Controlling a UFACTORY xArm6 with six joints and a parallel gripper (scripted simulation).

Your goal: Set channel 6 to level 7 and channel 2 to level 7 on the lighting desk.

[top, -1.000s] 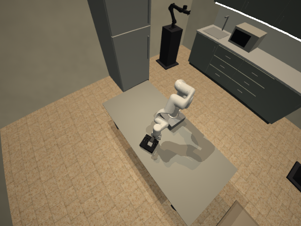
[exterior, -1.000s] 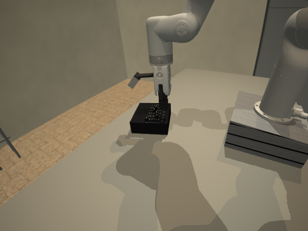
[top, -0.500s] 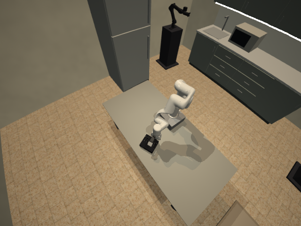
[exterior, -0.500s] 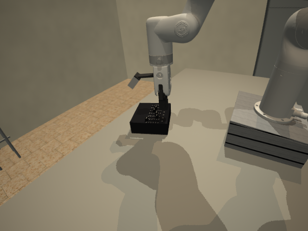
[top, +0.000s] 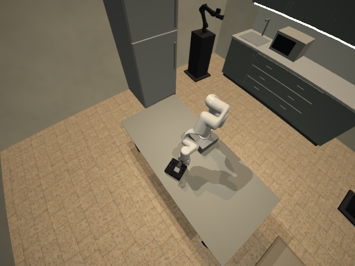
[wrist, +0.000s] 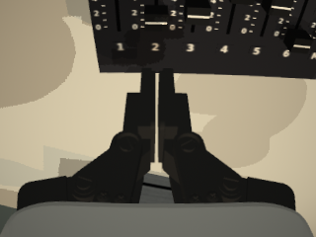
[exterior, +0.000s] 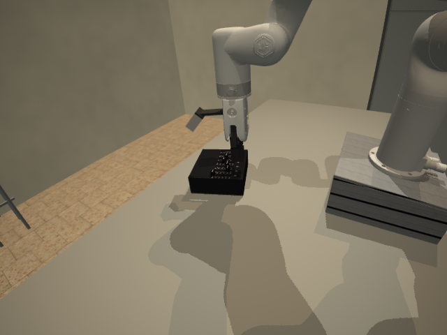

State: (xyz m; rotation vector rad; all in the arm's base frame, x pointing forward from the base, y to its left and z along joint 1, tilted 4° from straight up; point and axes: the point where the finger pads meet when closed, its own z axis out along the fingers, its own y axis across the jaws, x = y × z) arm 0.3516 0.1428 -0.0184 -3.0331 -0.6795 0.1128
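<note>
The channel 2 fader cap is 3 cm ahead of my hand, 1 cm to the left of it and 4 cm below it. The rest, counted from my hand: channel 6 fader cap 5 cm ahead, 7 cm to the right, 4 cm below; then channel 1 fader cap 5 cm ahead, 5 cm to the left, 4 cm below.
</note>
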